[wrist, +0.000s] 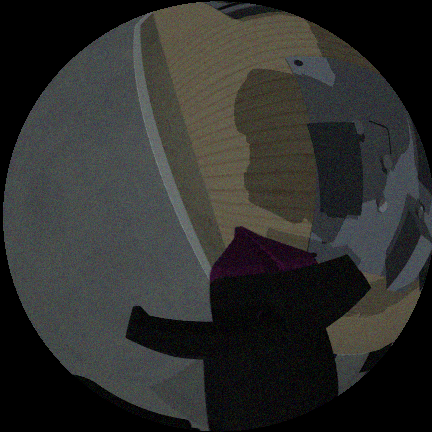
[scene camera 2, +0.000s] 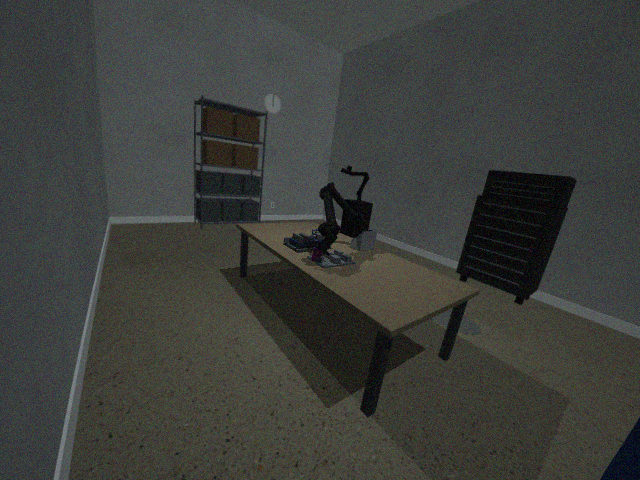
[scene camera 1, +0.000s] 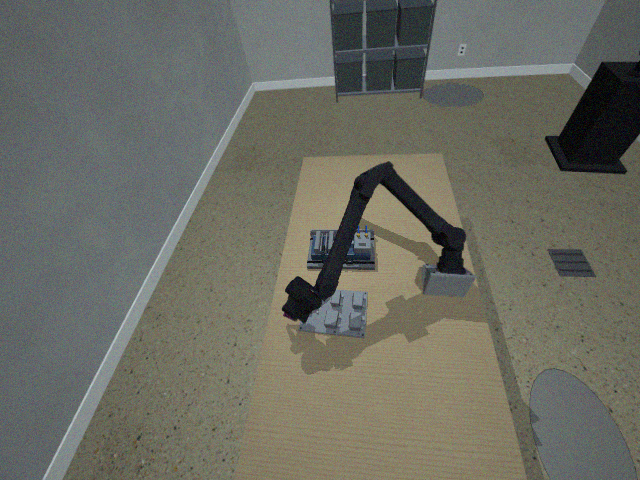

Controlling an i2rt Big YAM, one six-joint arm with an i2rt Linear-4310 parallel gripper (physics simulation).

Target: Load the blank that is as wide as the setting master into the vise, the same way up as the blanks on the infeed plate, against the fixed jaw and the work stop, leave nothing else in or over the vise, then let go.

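The grey infeed plate (scene camera 1: 316,325) (scene camera 2: 329,264) (wrist: 312,66) lies on the wooden table and carries several grey blanks, among them a near-left one (scene camera 1: 331,318) and a far-right one (scene camera 1: 357,298). The blue-grey vise (scene camera 1: 318,242) (scene camera 2: 296,243) stands behind the plate, with a grey block (scene camera 1: 362,244) on its right part; the arm crosses over its middle. My gripper (scene camera 1: 288,316) (scene camera 2: 315,257) (wrist: 237,232) hangs low just off the plate's left edge, beside the table top. Its purple fingers are shut together with nothing between them. In the wrist view a dark blank (wrist: 338,169) lies ahead to the right.
The arm's grey base block (scene camera 1: 448,282) (scene camera 2: 366,239) stands at the right of the table. The table's left edge is close to the gripper. A shelf rack (scene camera 1: 333,57) (scene camera 2: 195,162) stands at the back wall and a black cabinet (scene camera 2: 513,233) at the right wall.
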